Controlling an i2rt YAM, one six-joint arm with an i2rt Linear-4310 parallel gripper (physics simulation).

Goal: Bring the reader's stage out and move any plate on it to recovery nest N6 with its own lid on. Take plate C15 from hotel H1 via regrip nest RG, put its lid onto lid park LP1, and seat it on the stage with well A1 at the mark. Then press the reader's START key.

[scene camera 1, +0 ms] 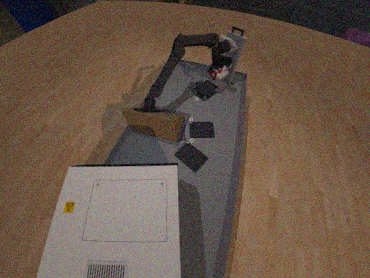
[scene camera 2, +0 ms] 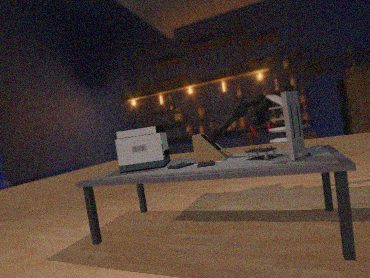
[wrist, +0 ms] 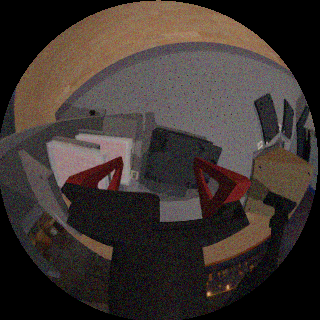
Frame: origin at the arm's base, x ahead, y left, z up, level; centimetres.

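Seen in the pictures: gripper, fingertip midpoint: [scene camera 1: 216, 76] [scene camera 2: 262, 136] [wrist: 157, 160]; arm's base, origin of the base link: [scene camera 1: 148, 111] [scene camera 2: 210, 142] [wrist: 280, 202].
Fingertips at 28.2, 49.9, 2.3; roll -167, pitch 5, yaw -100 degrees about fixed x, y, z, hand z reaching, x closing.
Pixels of each thing's top centre, then the offset from my fingertips to it, as dx, dy, dz.
- raised dark nest, middle of its top: [wrist: 183, 166] [scene camera 2: 260, 147] [scene camera 1: 206, 85] -5.4, -4.0, -7.6
- white reader, middle of its top: [scene camera 1: 112, 218] [scene camera 2: 141, 128] -4.1, -100.9, +17.8
My gripper [scene camera 1: 216, 73] [scene camera 2: 261, 130] [wrist: 157, 160] is open and empty, its red fingers wide apart beside the hotel's shelves and above the table. The hotel [scene camera 1: 238, 50] [scene camera 2: 294, 125] is a tall grey tower with several light shelves. Two pinkish-white plates [wrist: 75, 162] [wrist: 123, 146] sit in it, left of and behind the left finger in the wrist view; their names are unreadable. A raised dark nest [scene camera 1: 205, 90] [scene camera 2: 262, 150] [wrist: 175, 160] stands beside the hotel, below the fingers. The white reader [scene camera 1: 125, 215] [scene camera 2: 142, 149] stands at the far end; its stage and START key do not show.
Two flat dark nests [scene camera 1: 202, 130] [scene camera 1: 191, 156] lie between the raised nest and the reader; their labels are too blurred to read. The wooden arm base [scene camera 1: 160, 125] [scene camera 2: 204, 149] [wrist: 280, 175] stands beside them on the grey table [scene camera 1: 227, 115] [scene camera 2: 320, 162] [wrist: 200, 75].
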